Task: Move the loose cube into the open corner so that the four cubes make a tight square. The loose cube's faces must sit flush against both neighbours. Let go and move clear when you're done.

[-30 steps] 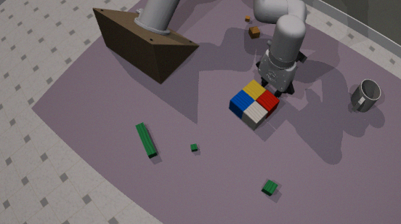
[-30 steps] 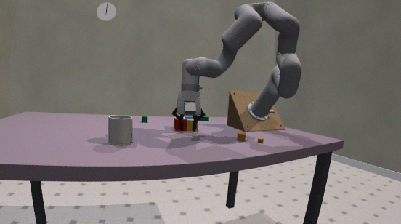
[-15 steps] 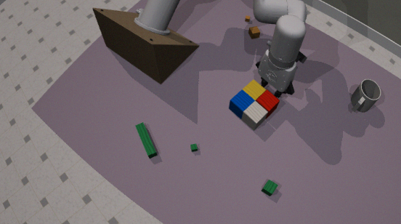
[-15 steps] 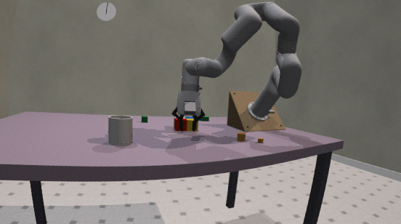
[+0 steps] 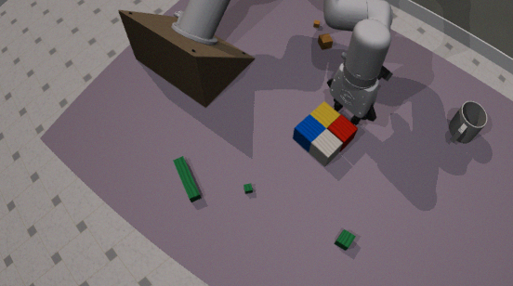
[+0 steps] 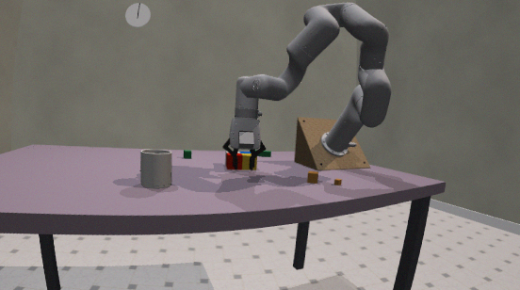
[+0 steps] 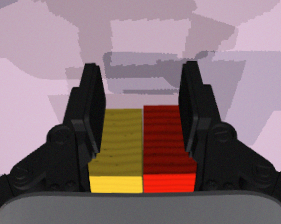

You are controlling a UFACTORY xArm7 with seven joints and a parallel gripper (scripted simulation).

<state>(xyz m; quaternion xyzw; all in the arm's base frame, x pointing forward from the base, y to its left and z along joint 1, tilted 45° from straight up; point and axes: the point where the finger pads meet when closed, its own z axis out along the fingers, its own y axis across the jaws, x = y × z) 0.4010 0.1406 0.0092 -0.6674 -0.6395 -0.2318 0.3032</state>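
Now: the red cube 2 cm ahead of my hand and 6 cm to the right of it. Round my hand: green bar (16 cm behind, 37 cm to the right, 1 cm below); then white cube (2 cm ahead, 11 cm to the right).
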